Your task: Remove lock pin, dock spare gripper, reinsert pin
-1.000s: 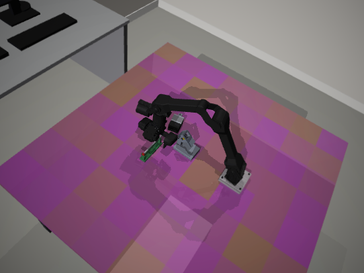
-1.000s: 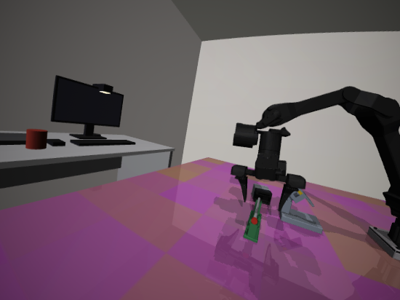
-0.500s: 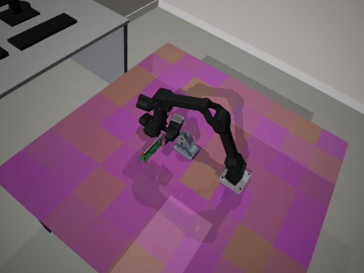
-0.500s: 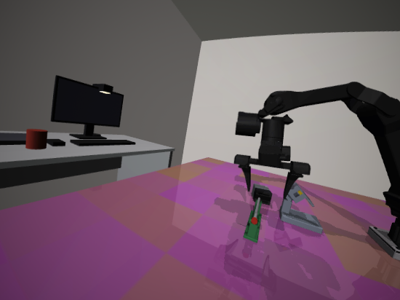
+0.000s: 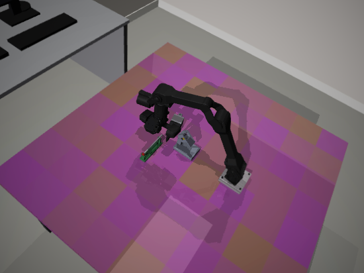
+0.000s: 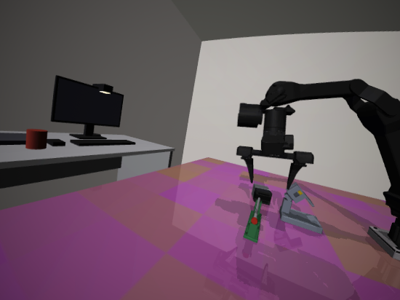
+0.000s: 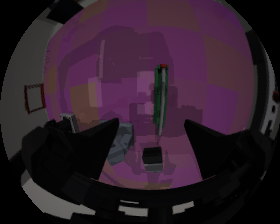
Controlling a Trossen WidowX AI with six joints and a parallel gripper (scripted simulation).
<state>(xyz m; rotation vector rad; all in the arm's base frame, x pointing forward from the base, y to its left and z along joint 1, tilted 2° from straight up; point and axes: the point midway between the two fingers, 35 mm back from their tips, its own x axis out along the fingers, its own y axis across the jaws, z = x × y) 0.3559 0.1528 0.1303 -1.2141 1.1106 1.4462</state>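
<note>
My gripper tip is now 5 cm short of the spare gripper, 19 cm to the left of it and 9 cm above it. Also, from my gripper tip: grey mount (8 cm behind, 11 cm to the right, 6 cm below); then green cradle (1 cm ahead, 3 cm to the left, 9 cm below).
</note>
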